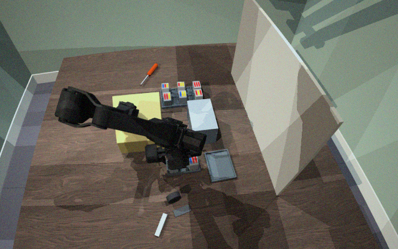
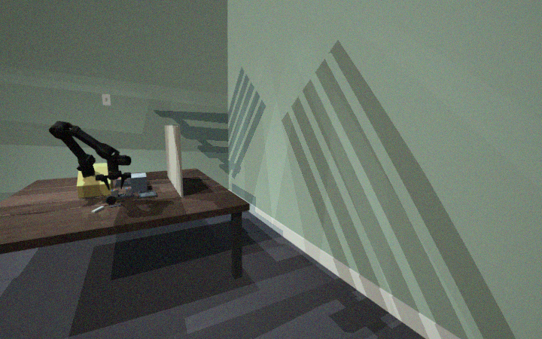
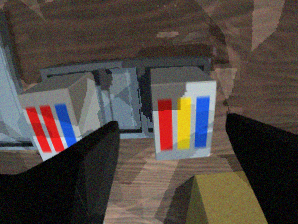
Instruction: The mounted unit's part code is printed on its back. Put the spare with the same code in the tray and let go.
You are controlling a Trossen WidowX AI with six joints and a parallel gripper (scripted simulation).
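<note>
My gripper tip is now 1 cm past the grey spare block and 1 cm above it. From my gripper tip the other things lie so: grey holder 3 cm ahead, 4 cm below; then beige panel 39 cm ahead, 12 cm to the left, 17 cm above; then grey tray 17 cm ahead, 4 cm to the right, 5 cm below.
</note>
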